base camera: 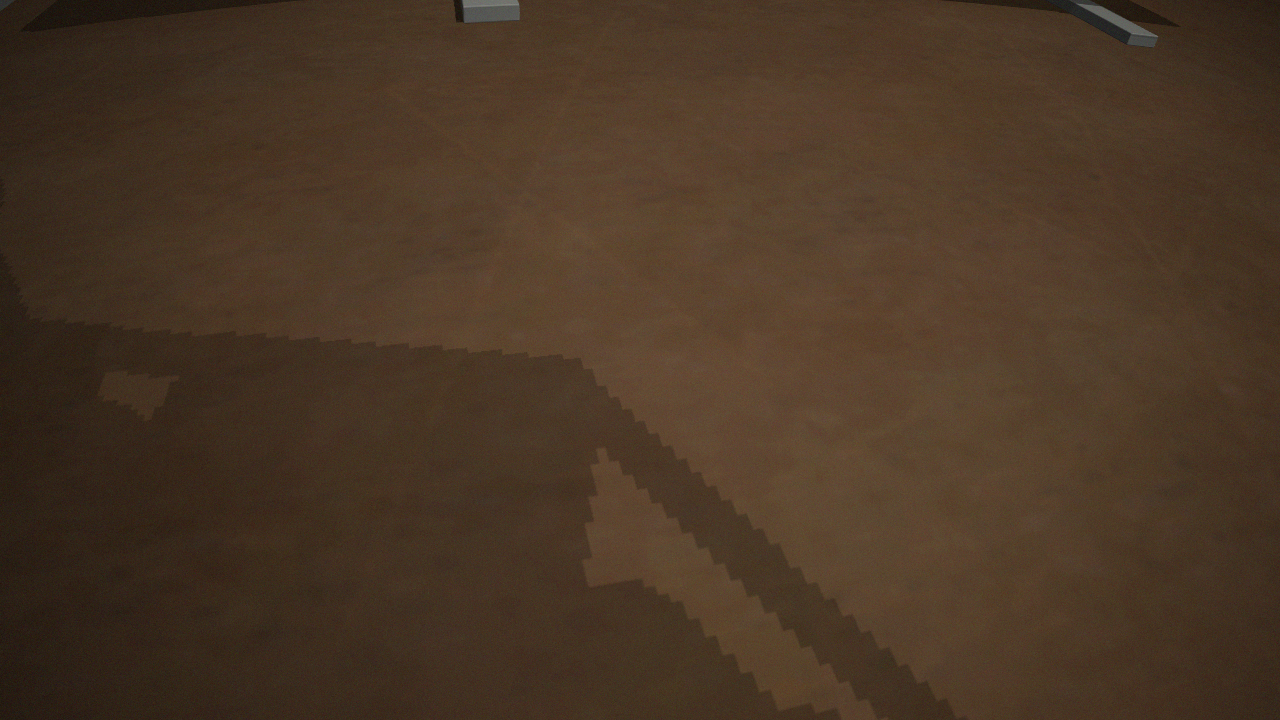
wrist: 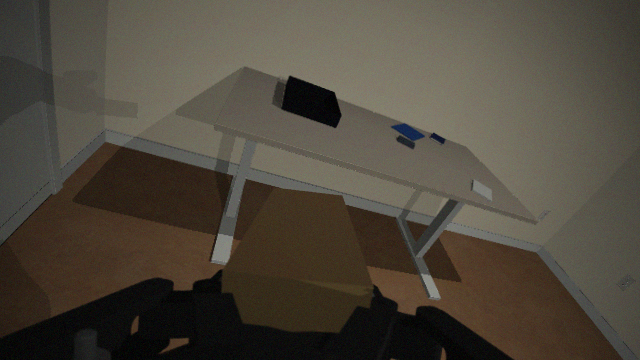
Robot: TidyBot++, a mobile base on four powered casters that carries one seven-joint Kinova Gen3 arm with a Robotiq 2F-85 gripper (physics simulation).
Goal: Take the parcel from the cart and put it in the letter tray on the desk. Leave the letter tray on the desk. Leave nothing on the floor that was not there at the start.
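Places are measured from the arm's base along level axes (x left, y back, z up), in centimetres.
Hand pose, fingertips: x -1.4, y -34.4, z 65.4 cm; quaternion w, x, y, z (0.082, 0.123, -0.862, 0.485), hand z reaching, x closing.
Each offset is from my fingertips to the top centre of the thing. "pt": to the spot under its first point. Level surfaces: height alone.
My gripper (wrist: 297,285) is shut on the parcel (wrist: 300,240), a brown box that stands out ahead of the fingers at the bottom middle of the wrist view. The desk @[dz -33.0 cm] (wrist: 350,147), with a pale top and grey legs, stands beyond the parcel against the wall, apart from it. A black box-shaped object @[dx +14.4, dy -129.2, dz -26.7 cm] (wrist: 311,101), which looks like the letter tray, sits on the left part of the desk top. The cart does not show in either view.
On the desk lie a blue flat item @[dx -42.4, dy -159.5, dz -32.2 cm] (wrist: 408,132), a small dark item @[dx -38.1, dy -137.0, dz -31.2 cm] (wrist: 405,142), a small dark blue item @[dx -64.2, dy -172.3, dz -31.8 cm] (wrist: 437,138) and a white item @[dx -77.9, dy -119.6, dz -32.1 cm] (wrist: 482,190). Desk feet @[pt dx +23.5, dy -81.6, dz -103.4 cm] (base camera: 490,11) (wrist: 222,248) stand on the floor ahead. A grey door (wrist: 20,125) is at the left.
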